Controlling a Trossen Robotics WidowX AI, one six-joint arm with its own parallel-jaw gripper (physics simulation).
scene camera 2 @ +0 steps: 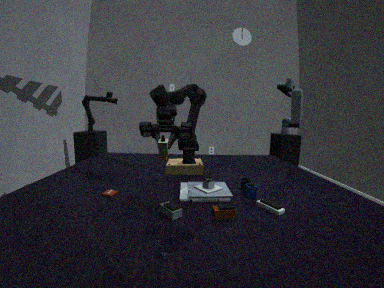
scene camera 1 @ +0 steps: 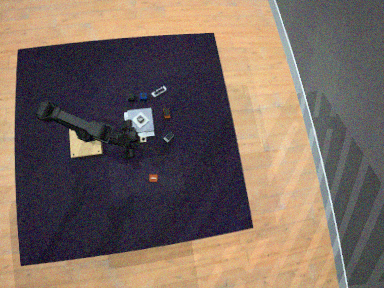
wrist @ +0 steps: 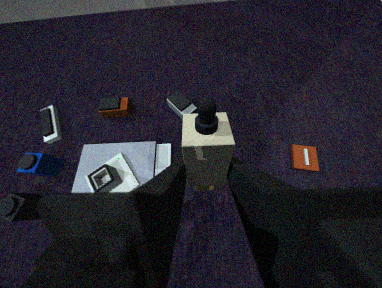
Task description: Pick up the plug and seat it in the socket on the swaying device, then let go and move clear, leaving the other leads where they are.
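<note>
My gripper (scene camera 1: pixel 137 140) (scene camera 2: pixel 164 143) (wrist: pixel 205 161) is shut on the plug (scene camera 1: pixel 143 139) (scene camera 2: pixel 163 150) (wrist: pixel 207 162), a beige block with a black round stub on top. It holds the plug upright in the air, beside the device and apart from it. The device (scene camera 1: pixel 148 113) (scene camera 2: pixel 225 193) (wrist: pixel 120 150) is a pale grey plate on a white base. The socket (scene camera 1: pixel 140 120) (scene camera 2: pixel 209 184) (wrist: pixel 101 178), a dark-rimmed square opening on a white turned square, sits on it. In the wrist view it lies left of the plug. The fingers hide part of the device there.
Around the device lie a blue block (scene camera 1: pixel 143 96) (scene camera 2: pixel 251 191), a black block (scene camera 1: pixel 132 97), a white bar (scene camera 1: pixel 159 91) (scene camera 2: pixel 271 207), an orange block (scene camera 1: pixel 167 113) (wrist: pixel 117 109) and a grey block (scene camera 1: pixel 169 136) (scene camera 2: pixel 171 211). A flat orange square (scene camera 1: pixel 153 178) (wrist: pixel 305 157) lies apart.
</note>
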